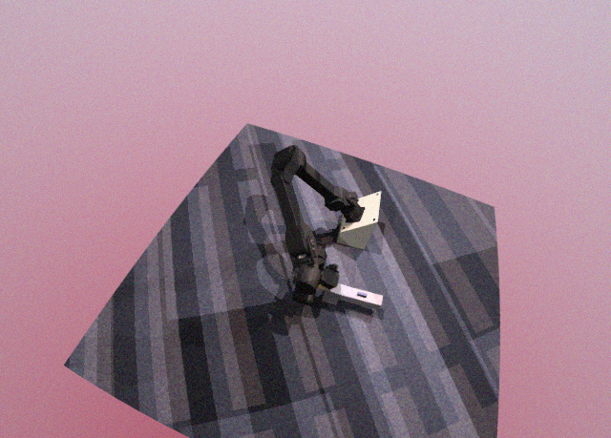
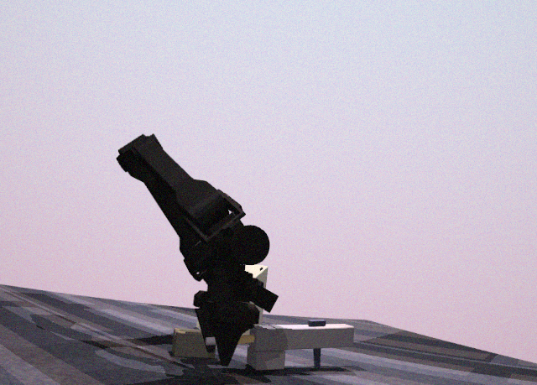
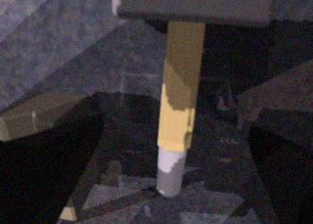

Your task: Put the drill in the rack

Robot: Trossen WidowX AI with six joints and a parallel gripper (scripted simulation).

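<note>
My gripper tip is 4 cm to the right of the drill, 3 cm below it and 1 cm past it. Round my gripper tip: pale housing block (14 cm to the left, 3 cm above, 2 cm behind); tan block (7 cm behind, 3 cm to the right, 1 cm above); dark blue key (17 cm to the left, 4 cm above, 2 cm behind).
</note>
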